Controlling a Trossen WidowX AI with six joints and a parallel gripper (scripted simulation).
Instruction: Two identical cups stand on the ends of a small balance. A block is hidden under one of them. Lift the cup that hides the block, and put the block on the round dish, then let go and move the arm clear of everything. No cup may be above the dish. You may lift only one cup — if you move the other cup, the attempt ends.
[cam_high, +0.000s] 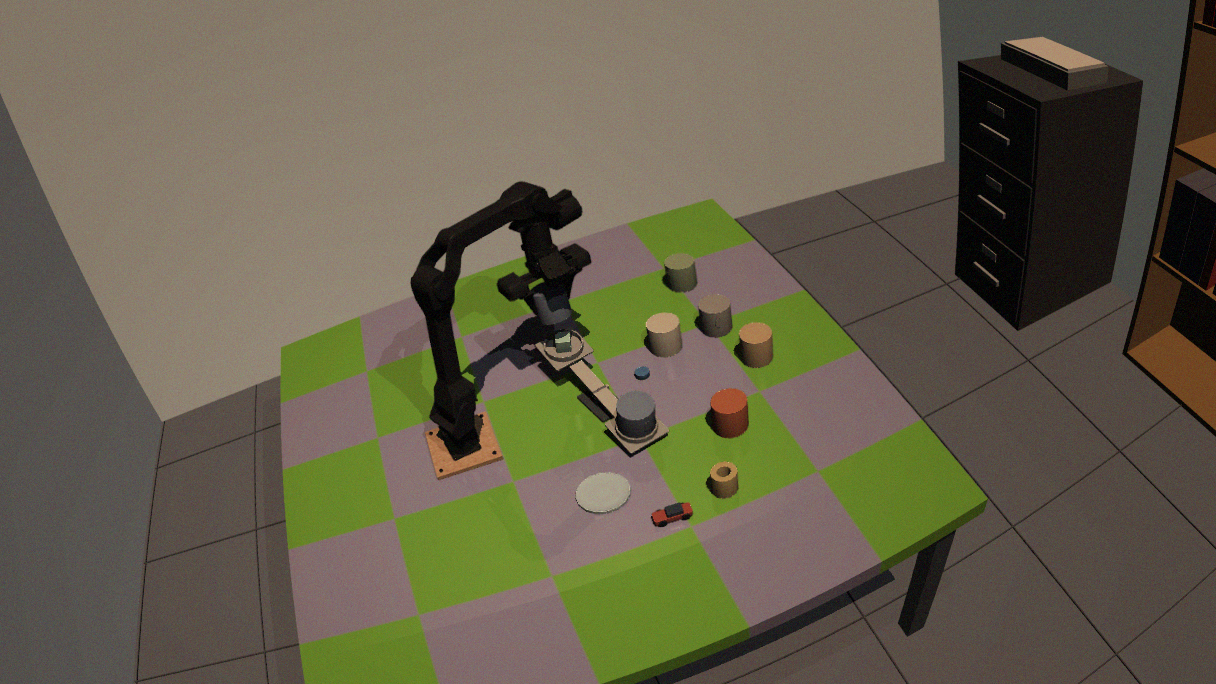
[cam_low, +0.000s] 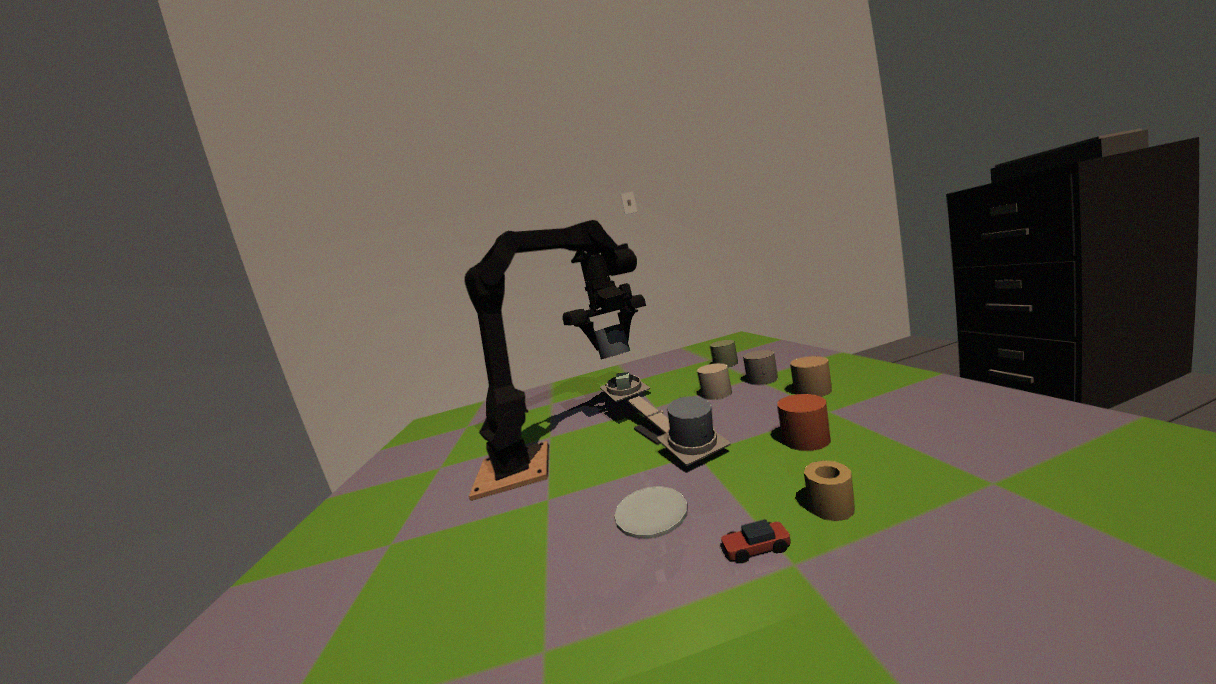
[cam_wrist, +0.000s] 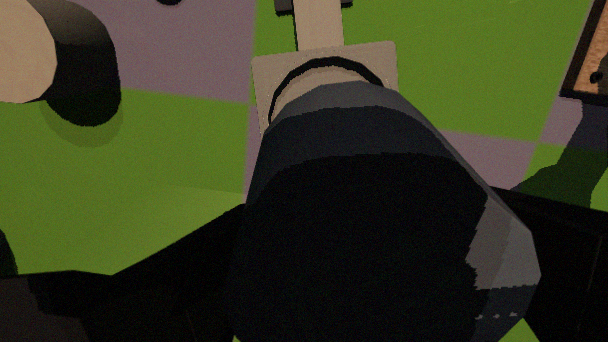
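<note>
The pale green block is 80 mm below my gripper tip and 10 mm to the right of it. The rest, counted from my gripper tip: balance 140 mm to the right, 130 mm below, 10 mm ahead; blue disc 170 mm below, 120 mm ahead, 110 mm to the right; grey cup 290 mm to the right, 110 mm below, 20 mm ahead.
</note>
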